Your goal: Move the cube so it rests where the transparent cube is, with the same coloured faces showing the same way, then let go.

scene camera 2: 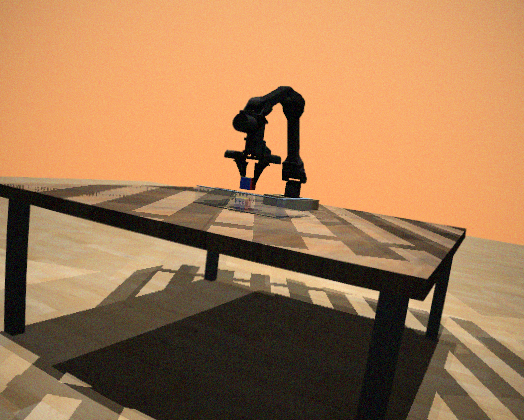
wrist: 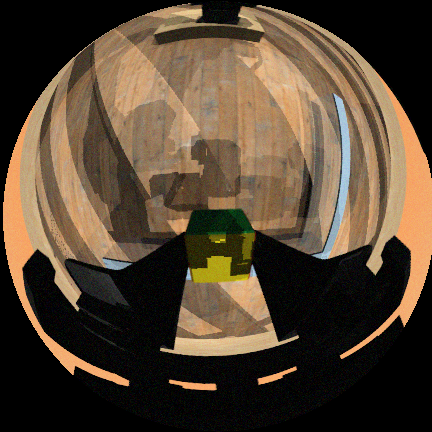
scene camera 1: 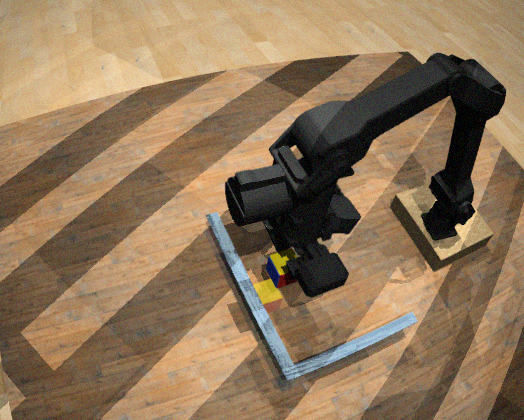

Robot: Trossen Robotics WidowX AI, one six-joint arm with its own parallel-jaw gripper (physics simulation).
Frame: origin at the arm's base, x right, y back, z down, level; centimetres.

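Seen in the pictures: gripper, fingertip midpoint: [scene camera 2: 249,183] [wrist: 218,236] [scene camera 1: 288,266]; arm's base at its link origin: [scene camera 2: 291,197] [scene camera 1: 439,225].
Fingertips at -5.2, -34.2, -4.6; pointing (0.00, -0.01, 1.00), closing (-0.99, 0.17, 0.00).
Offsets run from my fingertips to a thing's top centre, as dx, dy, dz. "spot": to the spot under its first point.
The cube @[-0.1, -0.7, -2.0] [scene camera 1: 272,270] [scene camera 2: 246,183] [wrist: 220,270] is held above the table. In scene camera 1 it shows a yellow top, a blue left face and a red right face; in the wrist view it shows yellow and dark green faces. My gripper [scene camera 1: 286,265] [scene camera 2: 248,181] [wrist: 218,236] is shut on it, pointing down. The transparent cube [scene camera 1: 267,292] [scene camera 2: 245,201] is at table level against the inner side of the long blue-grey bar, with a yellow top and a pinkish-red side. The held cube is above it, with a gap between them in scene camera 2. The transparent cube is hidden in the wrist view.
A long blue-grey bar @[spot: -0.6, -6.6, +2.8] [scene camera 1: 245,286] and a shorter one @[spot: -14.4, +7.0, +2.8] [scene camera 1: 355,345] meet in a corner; a bar @[spot: -14.2, +7.6, +2.8] [wrist: 344,175] also shows right in the wrist view. The arm's base stands on a pale block [scene camera 1: 415,236] [scene camera 2: 306,204] [wrist: 210,34] on the striped wooden table.
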